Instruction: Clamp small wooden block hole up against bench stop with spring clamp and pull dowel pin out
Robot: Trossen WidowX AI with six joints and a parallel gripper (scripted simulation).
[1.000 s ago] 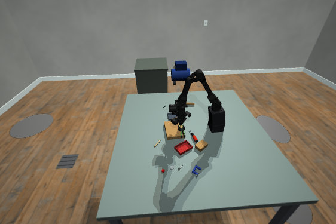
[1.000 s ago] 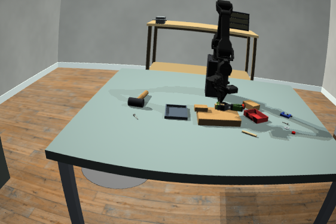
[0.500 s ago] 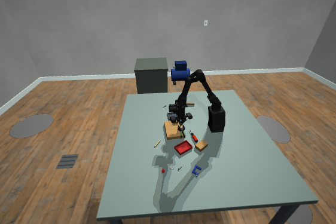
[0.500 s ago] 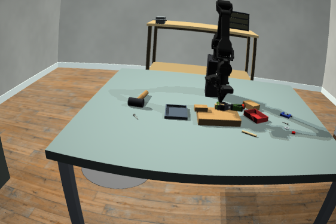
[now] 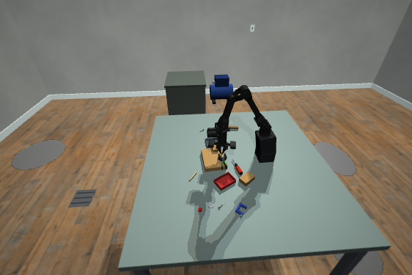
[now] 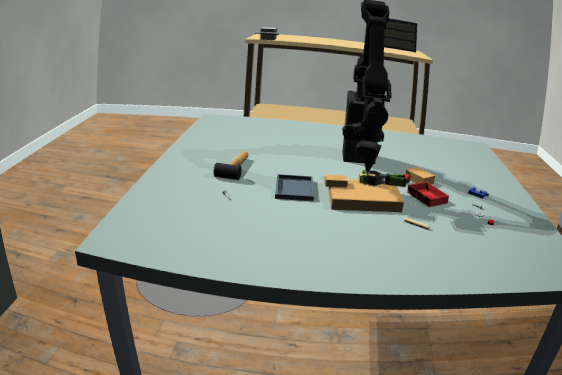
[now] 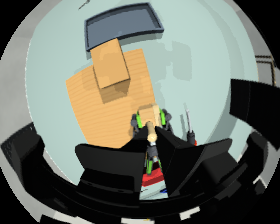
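My gripper is now 40 mm above the dowel pin. Also, from my hand: red tray 200 mm to the left, 90 mm below, 20 mm ahead; wooden board 90 mm below, 60 mm ahead, 10 mm to the right; dark tray 200 mm to the right, 90 mm below.
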